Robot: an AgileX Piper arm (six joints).
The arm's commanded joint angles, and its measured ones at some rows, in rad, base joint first. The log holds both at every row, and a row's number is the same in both.
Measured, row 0:
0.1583, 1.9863, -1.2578, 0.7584, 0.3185, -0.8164
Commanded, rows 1 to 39:
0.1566, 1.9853, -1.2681, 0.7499, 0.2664, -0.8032
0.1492, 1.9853, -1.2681, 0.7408, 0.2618, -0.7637
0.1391, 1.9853, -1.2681, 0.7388, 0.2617, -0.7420
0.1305, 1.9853, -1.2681, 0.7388, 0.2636, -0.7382
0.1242, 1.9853, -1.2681, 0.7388, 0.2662, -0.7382
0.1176, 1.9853, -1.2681, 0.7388, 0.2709, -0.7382
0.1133, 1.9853, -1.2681, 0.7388, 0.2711, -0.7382
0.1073, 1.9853, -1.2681, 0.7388, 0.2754, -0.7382
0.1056, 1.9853, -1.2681, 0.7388, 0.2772, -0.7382
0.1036, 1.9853, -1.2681, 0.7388, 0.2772, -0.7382
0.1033, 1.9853, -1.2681, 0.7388, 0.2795, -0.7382
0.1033, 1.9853, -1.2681, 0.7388, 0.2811, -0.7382
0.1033, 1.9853, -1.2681, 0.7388, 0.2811, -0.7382
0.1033, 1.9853, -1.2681, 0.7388, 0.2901, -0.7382
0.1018, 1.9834, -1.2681, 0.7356, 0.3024, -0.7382
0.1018, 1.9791, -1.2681, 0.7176, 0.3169, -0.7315
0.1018, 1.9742, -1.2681, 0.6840, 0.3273, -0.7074
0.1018, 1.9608, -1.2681, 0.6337, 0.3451, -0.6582
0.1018, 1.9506, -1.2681, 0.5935, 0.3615, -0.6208
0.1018, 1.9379, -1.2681, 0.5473, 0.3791, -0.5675
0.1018, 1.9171, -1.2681, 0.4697, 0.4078, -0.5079
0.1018, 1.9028, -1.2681, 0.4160, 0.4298, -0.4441
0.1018, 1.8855, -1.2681, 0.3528, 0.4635, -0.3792
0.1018, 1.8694, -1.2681, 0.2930, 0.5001, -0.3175
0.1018, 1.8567, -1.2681, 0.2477, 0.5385, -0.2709
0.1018, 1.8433, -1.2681, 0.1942, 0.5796, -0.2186
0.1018, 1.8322, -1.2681, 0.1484, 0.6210, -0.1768
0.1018, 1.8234, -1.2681, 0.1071, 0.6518, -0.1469
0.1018, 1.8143, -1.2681, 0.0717, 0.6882, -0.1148
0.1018, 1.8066, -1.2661, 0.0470, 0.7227, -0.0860
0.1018, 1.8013, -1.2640, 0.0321, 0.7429, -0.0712
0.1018, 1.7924, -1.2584, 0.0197, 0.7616, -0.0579
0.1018, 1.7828, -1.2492, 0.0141, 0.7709, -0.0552
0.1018, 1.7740, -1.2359, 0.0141, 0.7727, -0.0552
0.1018, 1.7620, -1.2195, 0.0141, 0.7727, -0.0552
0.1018, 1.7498, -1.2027, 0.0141, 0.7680, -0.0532
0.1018, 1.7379, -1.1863, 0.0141, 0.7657, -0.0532
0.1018, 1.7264, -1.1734, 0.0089, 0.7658, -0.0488
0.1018, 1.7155, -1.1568, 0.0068, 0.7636, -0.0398
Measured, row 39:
0.1068, 1.7616, -1.2100, 0.0261, 0.7599, -0.0620
